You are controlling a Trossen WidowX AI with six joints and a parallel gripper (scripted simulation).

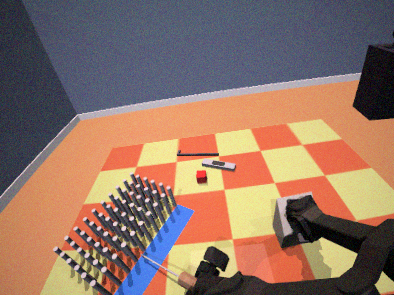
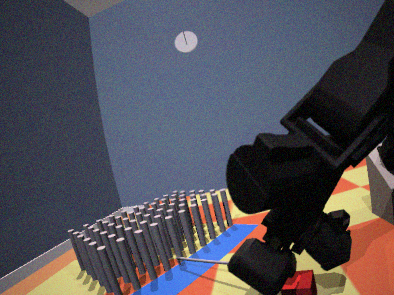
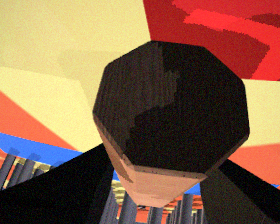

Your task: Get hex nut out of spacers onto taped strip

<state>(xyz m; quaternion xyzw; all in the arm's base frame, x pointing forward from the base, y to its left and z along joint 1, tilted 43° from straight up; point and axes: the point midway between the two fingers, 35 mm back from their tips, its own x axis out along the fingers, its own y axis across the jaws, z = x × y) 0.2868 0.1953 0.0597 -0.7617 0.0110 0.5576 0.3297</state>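
The blue taped strip is 140 mm ahead of my gripper tip, 110 mm to the right of it and 50 mm below it. From my gripper tip the other things lie so: flat grey tool 520 mm to the right, 70 mm behind, 30 mm below; then hex nut 320 mm ahead, 150 mm to the right, 40 mm below.
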